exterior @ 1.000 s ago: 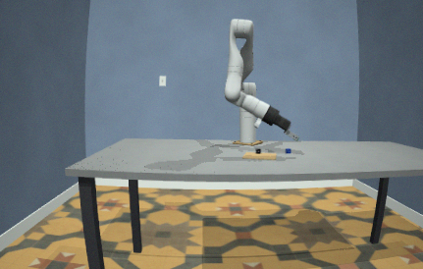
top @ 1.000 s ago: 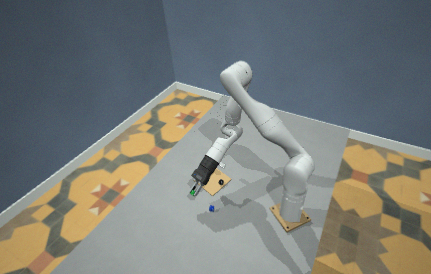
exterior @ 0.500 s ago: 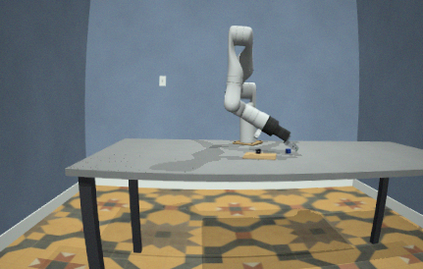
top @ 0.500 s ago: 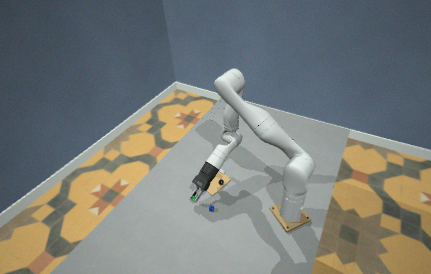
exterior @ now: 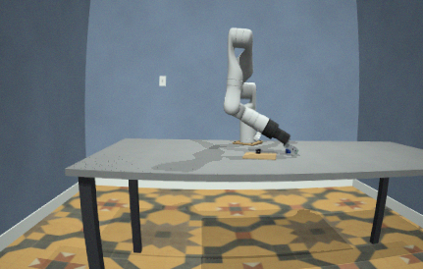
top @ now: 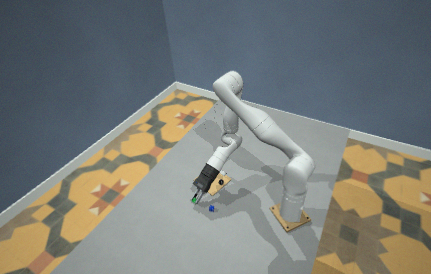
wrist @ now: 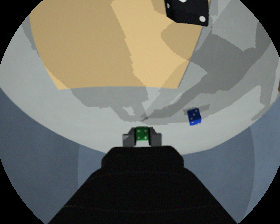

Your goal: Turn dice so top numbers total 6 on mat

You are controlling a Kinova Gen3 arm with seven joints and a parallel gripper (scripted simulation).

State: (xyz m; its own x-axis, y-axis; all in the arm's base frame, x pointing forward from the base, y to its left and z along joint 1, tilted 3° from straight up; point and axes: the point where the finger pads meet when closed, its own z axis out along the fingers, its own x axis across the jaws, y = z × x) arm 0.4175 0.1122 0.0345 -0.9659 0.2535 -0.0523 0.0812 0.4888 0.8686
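The green die lies 10 mm to the left of my hand and 10 mm below it. Round my hand: black die (150 mm to the right, 70 mm behind, 20 mm below); blue die (90 mm behind, 20 mm below, 10 mm to the left); tan mat (150 mm to the right, 30 mm below, 10 mm behind).
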